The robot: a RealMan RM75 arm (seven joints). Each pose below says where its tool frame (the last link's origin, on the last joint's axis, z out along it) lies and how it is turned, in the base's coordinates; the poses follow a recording.
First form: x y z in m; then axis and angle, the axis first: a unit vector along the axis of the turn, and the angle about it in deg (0 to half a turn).
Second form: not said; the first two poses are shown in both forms.
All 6 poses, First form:
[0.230 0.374 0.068 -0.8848 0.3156 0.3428 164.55]
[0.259 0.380 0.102 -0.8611 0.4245 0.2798 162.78]
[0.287 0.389 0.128 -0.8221 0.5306 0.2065 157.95]
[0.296 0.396 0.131 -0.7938 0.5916 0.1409 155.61]
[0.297 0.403 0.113 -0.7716 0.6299 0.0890 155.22]
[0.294 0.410 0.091 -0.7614 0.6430 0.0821 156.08]
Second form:
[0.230 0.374 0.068 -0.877 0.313 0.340 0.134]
[0.259 0.380 0.102 -0.851 0.420 0.277 0.150]
[0.287 0.389 0.128 -0.807 0.521 0.203 0.191]
[0.296 0.396 0.131 -0.776 0.578 0.138 0.211]
[0.297 0.403 0.113 -0.754 0.615 0.087 0.215]
[0.294 0.410 0.091 -0.745 0.629 0.080 0.207]

